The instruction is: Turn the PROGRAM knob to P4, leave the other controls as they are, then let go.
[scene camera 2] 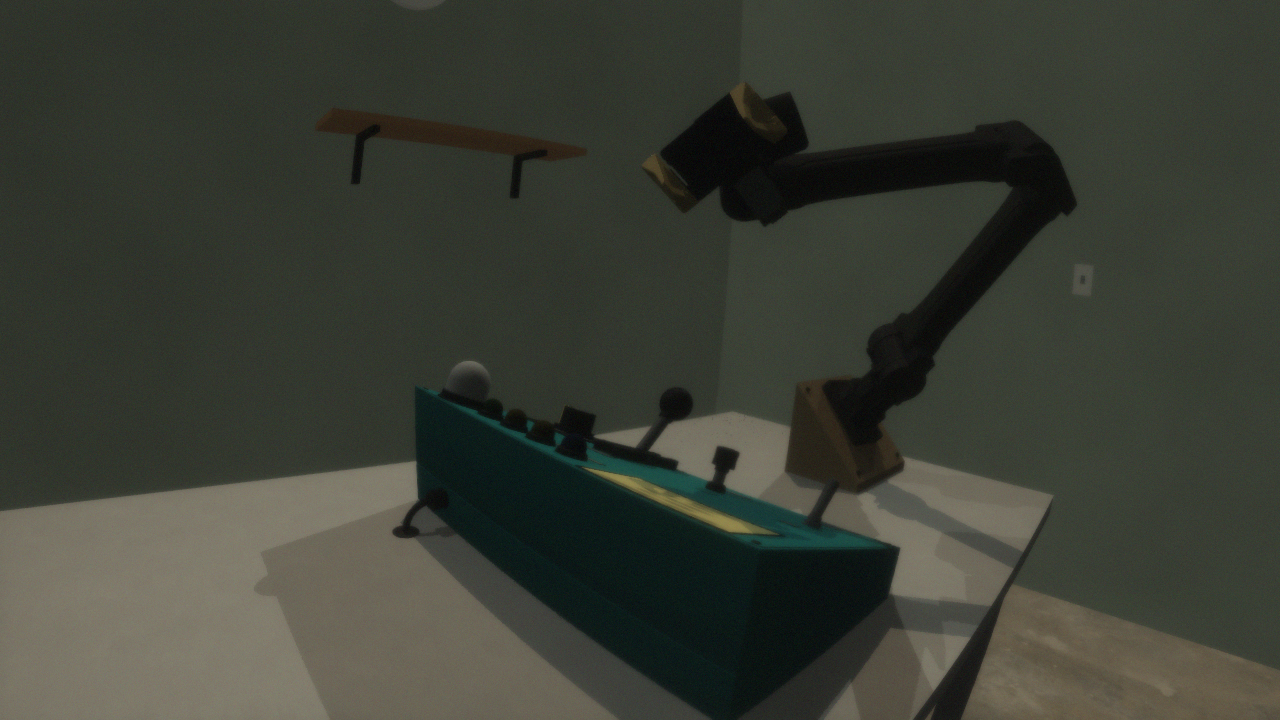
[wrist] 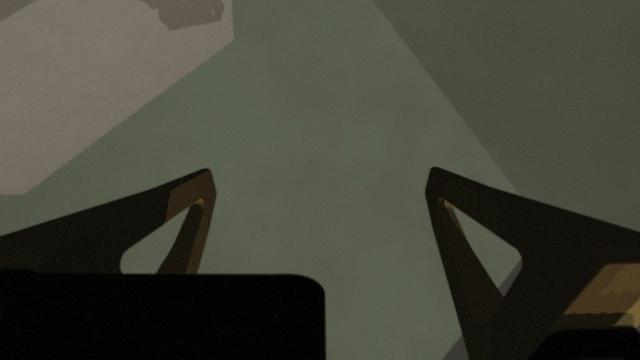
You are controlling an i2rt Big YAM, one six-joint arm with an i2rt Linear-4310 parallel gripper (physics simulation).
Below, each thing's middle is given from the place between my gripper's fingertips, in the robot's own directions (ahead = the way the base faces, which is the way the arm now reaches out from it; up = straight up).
The ball-topped lever (scene camera 2: 676,403) is 90 mm behind my hand, 140 mm to the right of it and 280 mm below it.
